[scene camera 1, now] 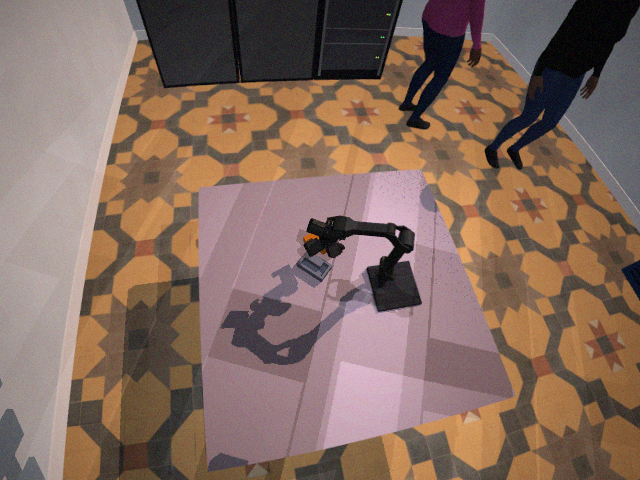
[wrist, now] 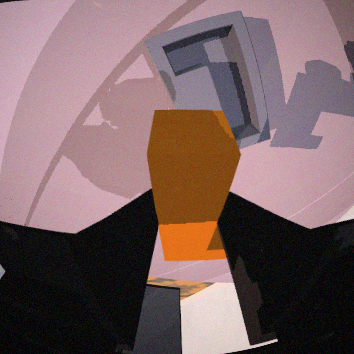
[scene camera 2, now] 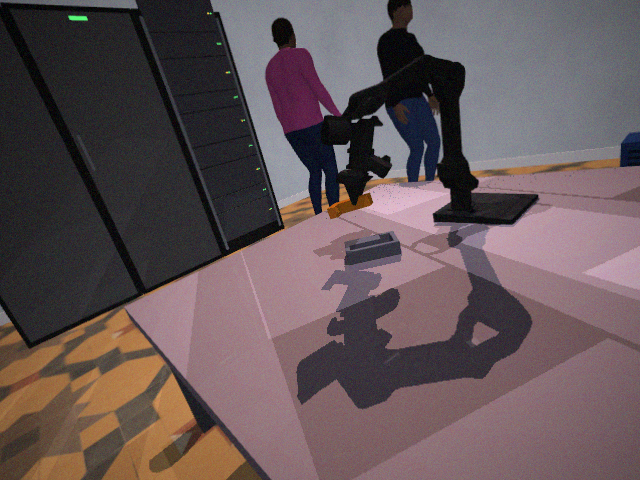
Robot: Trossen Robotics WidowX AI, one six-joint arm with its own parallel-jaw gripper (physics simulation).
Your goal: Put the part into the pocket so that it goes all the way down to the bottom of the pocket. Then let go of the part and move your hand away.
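Seen in the pictures: gripper, fingertip midpoint: [scene camera 1: 319, 245] [wrist: 186, 195] [scene camera 2: 355, 203]; arm's base, origin of the base link: [scene camera 1: 384, 275] [scene camera 2: 461, 207].
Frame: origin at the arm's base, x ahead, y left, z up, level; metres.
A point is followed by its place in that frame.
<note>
The part is an orange elongated block [scene camera 1: 310, 238] @(x 0.293, y -0.238, z 0.120 m) [scene camera 2: 336, 209] @(x 0.310, y -0.231, z 0.114 m) [wrist: 192, 165] @(x 0.254, y -0.163, z 0.133 m). My gripper [scene camera 1: 324, 248] @(x 0.262, y -0.197, z 0.113 m) [scene camera 2: 355, 200] @(x 0.262, y -0.197, z 0.113 m) [wrist: 186, 195] @(x 0.262, y -0.197, z 0.113 m) is shut on it and holds it in the air, its long side across the fingers. In the scene camera 2 view the part looks slightly slanted. The pocket is a recess in a grey-blue rectangular block [scene camera 1: 309, 273] @(x 0.328, y -0.130, z -0.009 m) [scene camera 2: 374, 255] @(x 0.328, y -0.133, z -0.012 m) [wrist: 195, 31] @(x 0.256, y -0.110, z 0.012 m) lying on the table. The part is above and off to one side of this block, apart from it. In the wrist view the part hides the block's near corner.
The pink table top [scene camera 1: 361, 403] @(x 0.329, y 0.466, z -0.023 m) [scene camera 2: 232, 403] @(x 0.815, y -0.125, z -0.024 m) carries the arm's dark base plate [scene camera 1: 395, 297] @(x -0.005, y 0.115, z -0.007 m) [scene camera 2: 496, 206] @(x -0.005, y 0.094, z -0.006 m), to the right of the pocket block in both scene views. Shadows of the arm fall across the table. Dark cabinets [scene camera 1: 196, 41] [scene camera 2: 77, 129] and two people stand beyond the table.
</note>
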